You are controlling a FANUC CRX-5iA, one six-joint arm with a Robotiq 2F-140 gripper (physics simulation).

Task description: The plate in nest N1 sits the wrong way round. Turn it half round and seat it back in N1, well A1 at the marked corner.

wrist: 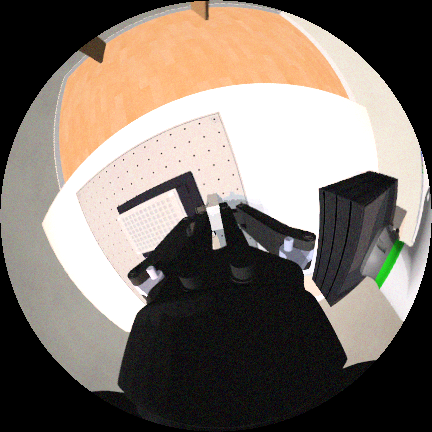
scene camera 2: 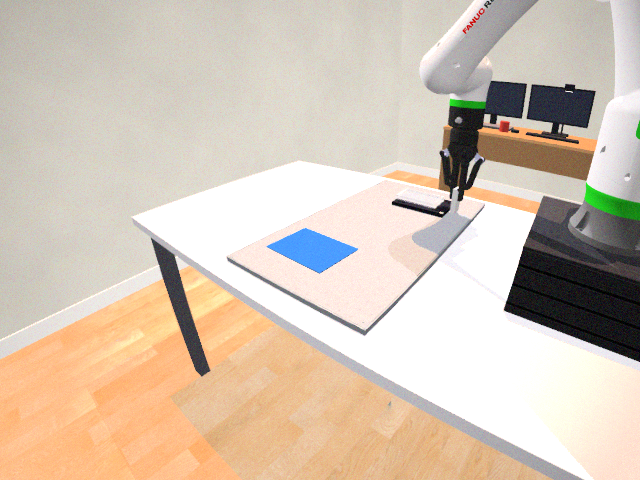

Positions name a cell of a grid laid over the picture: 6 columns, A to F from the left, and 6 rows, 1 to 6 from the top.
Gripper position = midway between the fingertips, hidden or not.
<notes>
In view: my gripper (scene camera 2: E3), a white well plate (wrist: C4) and a flat blue rectangle (scene camera 2: C4).
My gripper shows as well in the wrist view (wrist: C3).
</notes>
